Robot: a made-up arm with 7 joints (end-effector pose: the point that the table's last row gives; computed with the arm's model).
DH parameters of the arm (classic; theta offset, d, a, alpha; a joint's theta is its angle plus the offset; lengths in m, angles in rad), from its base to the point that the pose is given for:
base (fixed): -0.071 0 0 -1.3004
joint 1: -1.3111 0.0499 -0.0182 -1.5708
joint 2: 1.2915 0 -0.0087 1.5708
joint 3: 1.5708 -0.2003 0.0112 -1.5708
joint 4: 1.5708 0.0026 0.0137 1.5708
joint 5: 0 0.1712 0 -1.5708
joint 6: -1.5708 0 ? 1.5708
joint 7: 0 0 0 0
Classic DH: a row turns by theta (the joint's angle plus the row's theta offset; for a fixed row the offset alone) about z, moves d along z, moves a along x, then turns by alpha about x.
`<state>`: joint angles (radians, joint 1 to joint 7).
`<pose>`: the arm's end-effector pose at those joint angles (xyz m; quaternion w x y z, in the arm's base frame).
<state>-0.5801 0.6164 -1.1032 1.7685 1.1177 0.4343 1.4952</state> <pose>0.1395 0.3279 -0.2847 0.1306 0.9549 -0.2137 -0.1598</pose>
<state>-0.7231 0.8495 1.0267 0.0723 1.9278 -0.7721 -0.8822</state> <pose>0.2033 0.3180 0.0400 0.3873 0.8145 0.4257 0.0740</pose>
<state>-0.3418 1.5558 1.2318 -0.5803 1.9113 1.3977 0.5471</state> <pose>0.0067 0.1559 0.1698 0.3543 -0.0615 0.3134 -0.8789</pose>
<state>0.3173 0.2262 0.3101 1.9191 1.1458 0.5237 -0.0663</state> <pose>-0.2911 0.1355 -0.2768 0.0506 0.1895 0.9434 -0.2674</pose>
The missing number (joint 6, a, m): 0.0515
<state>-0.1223 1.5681 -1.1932 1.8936 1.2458 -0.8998 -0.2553</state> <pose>-0.0323 0.4475 0.0448 0.1408 -0.2819 -0.8371 0.4471</pose>
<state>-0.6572 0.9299 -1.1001 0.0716 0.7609 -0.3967 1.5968</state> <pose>0.2128 0.0717 -0.2358 0.7464 0.3035 -0.5902 -0.0490</pose>
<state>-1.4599 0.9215 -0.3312 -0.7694 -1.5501 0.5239 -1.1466</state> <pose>0.1585 -0.0118 0.1128 0.2333 0.1983 -0.1269 -0.9435</pose>
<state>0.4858 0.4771 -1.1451 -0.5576 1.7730 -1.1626 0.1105</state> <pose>-0.0918 -0.0521 -0.1716 0.4337 0.1836 -0.5712 -0.6722</pose>
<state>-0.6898 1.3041 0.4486 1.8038 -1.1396 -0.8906 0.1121</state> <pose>0.0727 0.4413 -0.0855 0.5981 0.0230 -0.2820 0.7499</pose>
